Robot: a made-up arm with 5 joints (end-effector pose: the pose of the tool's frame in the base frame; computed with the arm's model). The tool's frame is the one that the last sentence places.
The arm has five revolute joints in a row. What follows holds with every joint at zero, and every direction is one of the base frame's.
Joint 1 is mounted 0.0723 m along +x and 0.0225 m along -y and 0.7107 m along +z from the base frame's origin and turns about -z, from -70.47 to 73.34 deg.
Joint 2 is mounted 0.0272 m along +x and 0.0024 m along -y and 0.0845 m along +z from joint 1 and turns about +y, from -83.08 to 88.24 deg.
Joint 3 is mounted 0.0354 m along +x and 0.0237 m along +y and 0.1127 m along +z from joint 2 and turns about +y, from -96.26 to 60.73 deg.
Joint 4 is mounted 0.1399 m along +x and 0.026 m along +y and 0.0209 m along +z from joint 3 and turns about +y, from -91.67 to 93.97 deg.
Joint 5 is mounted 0.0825 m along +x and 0.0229 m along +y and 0.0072 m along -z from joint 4 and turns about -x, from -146.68 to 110.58 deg.
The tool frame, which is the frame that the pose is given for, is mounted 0.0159 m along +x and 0.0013 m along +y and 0.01 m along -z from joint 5; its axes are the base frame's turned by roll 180, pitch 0 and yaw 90 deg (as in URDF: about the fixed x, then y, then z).
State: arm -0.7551 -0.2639 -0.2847 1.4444 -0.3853
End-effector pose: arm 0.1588 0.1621 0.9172 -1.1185 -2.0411 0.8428
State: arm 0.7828 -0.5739 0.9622 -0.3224 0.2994
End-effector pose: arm 0.2838 -0.1363 0.8519 2.8126 1.1857 -0.4637
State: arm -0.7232 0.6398 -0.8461 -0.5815 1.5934
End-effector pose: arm 0.2805 0.2415 0.9775 1.1432 1.0544 -0.0598
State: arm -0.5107 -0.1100 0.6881 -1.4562 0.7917
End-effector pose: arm 0.2618 0.1570 0.9182 1.3635 1.5426 0.3917
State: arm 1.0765 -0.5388 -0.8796 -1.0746 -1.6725
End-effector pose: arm 0.1071 0.0816 1.1149 0.0825 1.7322 0.9075
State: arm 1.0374 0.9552 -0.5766 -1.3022 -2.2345
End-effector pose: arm 0.3100 -0.2731 0.8776 -0.8444 -1.5157 -2.5618
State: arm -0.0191 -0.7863 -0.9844 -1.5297 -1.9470
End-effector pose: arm -0.1025 0.0532 1.0196 -1.5394 1.3550 0.8801
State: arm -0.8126 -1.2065 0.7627 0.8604 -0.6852
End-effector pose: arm 0.1096 0.1297 0.8946 -1.0369 -2.1230 0.1516
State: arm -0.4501 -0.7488 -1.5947 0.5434 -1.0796
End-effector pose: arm -0.0957 -0.0152 1.0857 -0.1718 1.9832 2.2018
